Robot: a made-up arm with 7 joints. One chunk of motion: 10 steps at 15 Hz.
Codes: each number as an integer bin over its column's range. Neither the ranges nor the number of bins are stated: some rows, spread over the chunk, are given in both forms.
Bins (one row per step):
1: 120 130 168 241 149 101
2: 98 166 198 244 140 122
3: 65 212 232 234 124 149
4: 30 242 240 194 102 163
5: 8 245 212 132 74 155
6: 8 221 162 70 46 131
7: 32 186 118 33 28 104
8: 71 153 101 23 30 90
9: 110 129 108 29 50 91
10: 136 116 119 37 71 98
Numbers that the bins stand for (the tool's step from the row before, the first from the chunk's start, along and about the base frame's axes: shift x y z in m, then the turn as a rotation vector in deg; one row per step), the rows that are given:
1: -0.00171 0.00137 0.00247 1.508 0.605 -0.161
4: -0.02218 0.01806 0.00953 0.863 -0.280 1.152
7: -0.02172 0.00972 -0.00243 -1.347 -1.673 -0.098
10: 0.00193 -0.00071 -0.00233 -1.292 -0.864 -0.225
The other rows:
2: -0.00671 0.00674 0.00541 1.549 0.435 0.284
3: -0.01422 0.01359 0.00875 1.412 0.134 0.855
5: -0.02718 0.01851 0.00678 0.012 -0.807 0.982
6: -0.02718 0.01493 0.00188 -0.839 -1.334 0.474
8: -0.01285 0.00480 -0.00410 -1.484 -1.635 -0.394
9: -0.00398 0.00122 -0.00341 -1.402 -1.259 -0.373

